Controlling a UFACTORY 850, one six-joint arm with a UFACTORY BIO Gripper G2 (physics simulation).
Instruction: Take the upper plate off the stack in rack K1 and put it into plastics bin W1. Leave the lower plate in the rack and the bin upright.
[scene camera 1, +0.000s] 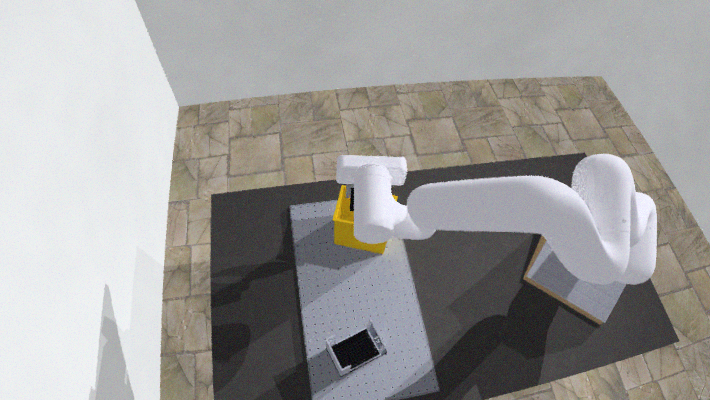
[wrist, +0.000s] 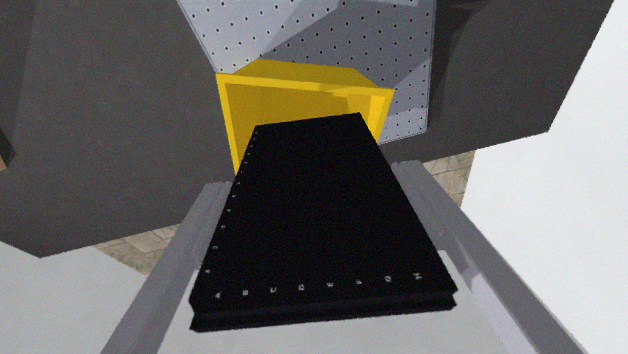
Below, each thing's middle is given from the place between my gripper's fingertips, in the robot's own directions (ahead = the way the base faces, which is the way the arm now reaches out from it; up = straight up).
The yellow plastics bin W1 (scene camera 1: 343, 218) is 2 cm behind my hand, 3 cm to the right of it and 22 cm below it.
